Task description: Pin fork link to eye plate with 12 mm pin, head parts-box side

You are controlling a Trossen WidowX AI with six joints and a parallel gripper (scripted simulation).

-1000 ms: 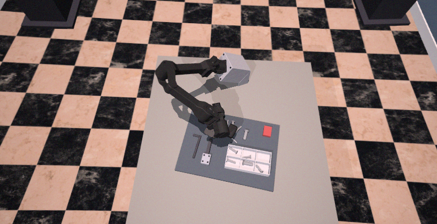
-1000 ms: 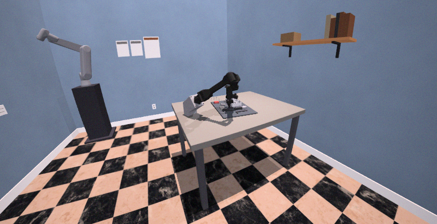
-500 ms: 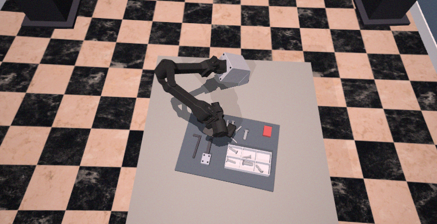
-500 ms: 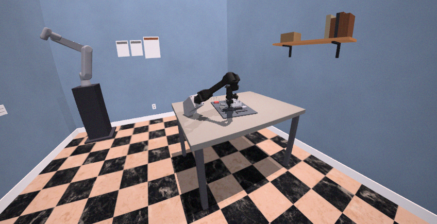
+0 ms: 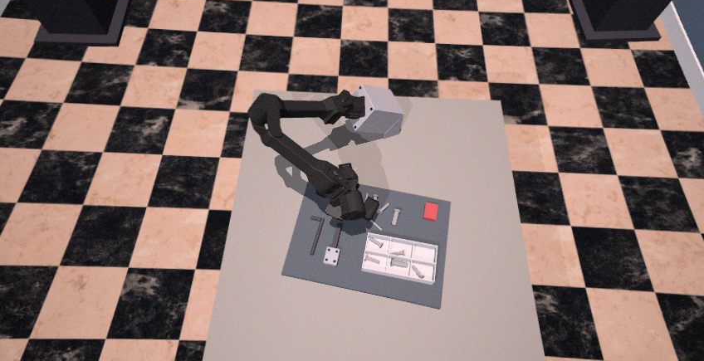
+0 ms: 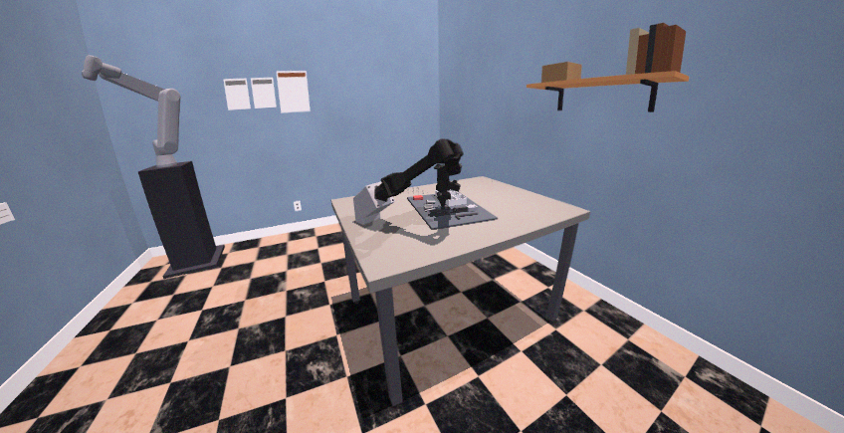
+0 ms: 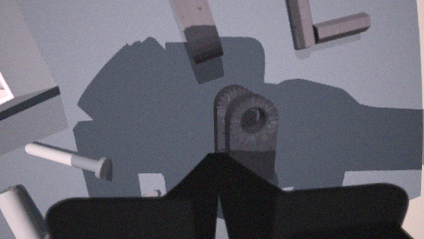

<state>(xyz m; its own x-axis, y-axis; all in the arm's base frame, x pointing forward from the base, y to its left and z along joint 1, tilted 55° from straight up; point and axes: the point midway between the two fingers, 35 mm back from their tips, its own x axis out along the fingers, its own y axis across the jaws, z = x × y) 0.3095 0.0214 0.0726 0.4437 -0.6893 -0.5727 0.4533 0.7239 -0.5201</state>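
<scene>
The eye plate lies 70 mm ahead of my hand, 50 mm below it and 30 mm to the right of it. The rest, counted from my hand: dark l-shaped bar: 90 mm to the right, 60 mm below, 50 mm ahead; then dark fork link: 50 mm below, 10 mm to the right, 10 mm behind; then pin: 90 mm to the left, 60 mm below, 40 mm ahead.
</scene>
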